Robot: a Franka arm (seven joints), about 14 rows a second.
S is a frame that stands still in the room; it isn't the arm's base.
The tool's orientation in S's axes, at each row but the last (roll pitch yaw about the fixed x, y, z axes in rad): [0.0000 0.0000 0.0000]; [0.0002 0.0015 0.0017]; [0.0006 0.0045 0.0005]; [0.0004 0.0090 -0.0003]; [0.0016 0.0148 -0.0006]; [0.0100 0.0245 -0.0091]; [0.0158 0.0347 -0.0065]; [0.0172 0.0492 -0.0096]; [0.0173 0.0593 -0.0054]
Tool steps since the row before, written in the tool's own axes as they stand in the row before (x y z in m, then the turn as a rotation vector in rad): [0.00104 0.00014 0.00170 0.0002 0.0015 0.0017]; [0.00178 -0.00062 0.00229 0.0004 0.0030 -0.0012]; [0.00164 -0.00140 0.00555 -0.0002 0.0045 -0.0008]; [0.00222 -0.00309 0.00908 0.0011 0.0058 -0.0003]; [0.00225 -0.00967 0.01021 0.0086 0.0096 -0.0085]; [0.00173 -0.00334 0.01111 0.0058 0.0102 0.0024]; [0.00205 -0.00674 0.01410 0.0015 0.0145 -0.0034]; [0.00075 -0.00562 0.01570 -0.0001 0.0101 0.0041]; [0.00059 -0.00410 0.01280 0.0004 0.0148 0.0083]
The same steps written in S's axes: [0.00104 0.00014 0.00170 0.0002 0.0015 0.0017]; [0.00178 -0.00062 0.00229 0.0004 0.0030 -0.0012]; [0.00167 -0.00140 0.00554 -0.0002 0.0045 -0.0008]; [0.00230 -0.00309 0.00906 0.0011 0.0058 -0.0003]; [0.00239 -0.00969 0.01016 0.0085 0.0096 -0.0086]; [0.00197 -0.00347 0.01103 0.0060 0.0101 0.0024]; [0.00249 -0.00698 0.01391 0.0015 0.0145 -0.0032]; [0.00146 -0.00590 0.01555 0.0002 0.0100 0.0043]; [0.00132 -0.00433 0.01267 0.0010 0.0146 0.0085]
